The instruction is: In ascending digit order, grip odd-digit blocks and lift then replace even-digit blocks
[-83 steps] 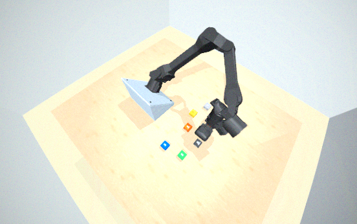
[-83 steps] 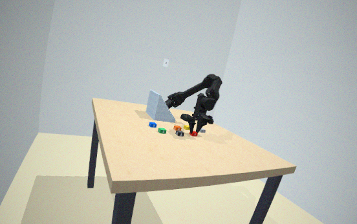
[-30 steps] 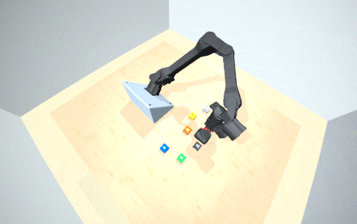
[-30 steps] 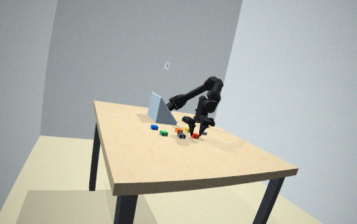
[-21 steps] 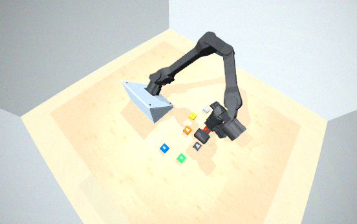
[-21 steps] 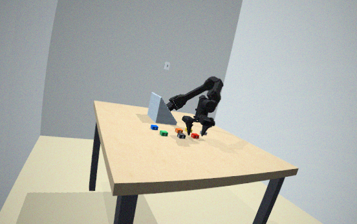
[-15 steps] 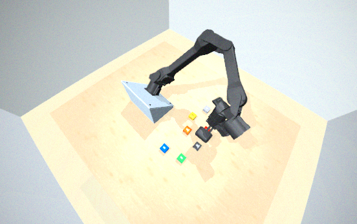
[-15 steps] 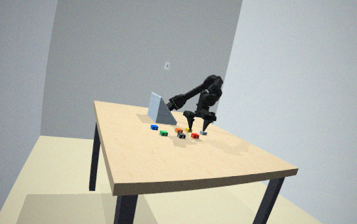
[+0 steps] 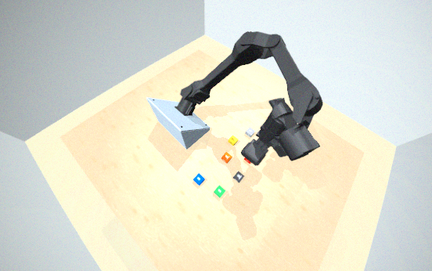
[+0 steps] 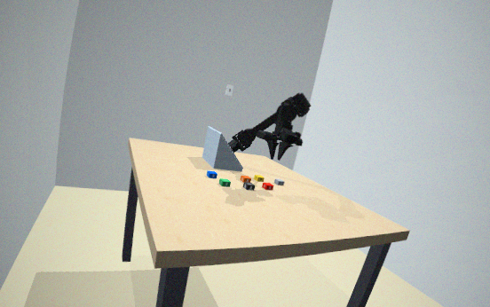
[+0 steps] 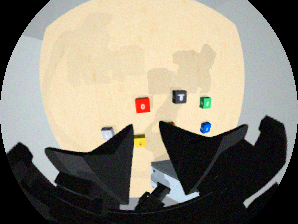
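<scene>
Now: the light grey block 8 cm behind my gripper tip, 10 cm to the left of it and 11 cm below it. Round my gripper tip: orange block (8 cm behind, 7 cm to the right, 11 cm below); red block (11 cm below); dark grey block (1 cm ahead, 9 cm to the right, 11 cm below).
</scene>
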